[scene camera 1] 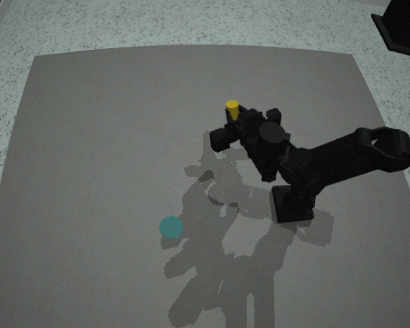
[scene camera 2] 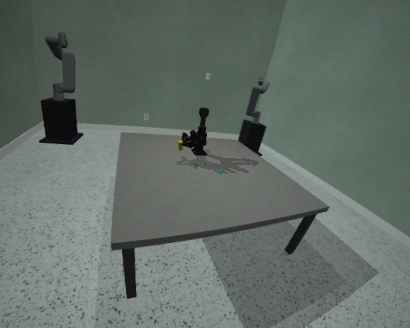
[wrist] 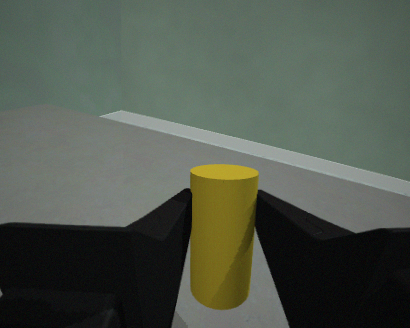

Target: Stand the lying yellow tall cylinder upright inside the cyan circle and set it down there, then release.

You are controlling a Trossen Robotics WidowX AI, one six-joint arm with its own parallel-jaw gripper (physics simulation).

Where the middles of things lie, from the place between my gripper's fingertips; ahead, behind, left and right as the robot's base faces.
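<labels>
Relative to my hand, the yellow tall cylinder (wrist: 224, 197) sits 2 cm below, 1 cm to the left and 1 cm behind.
</labels>
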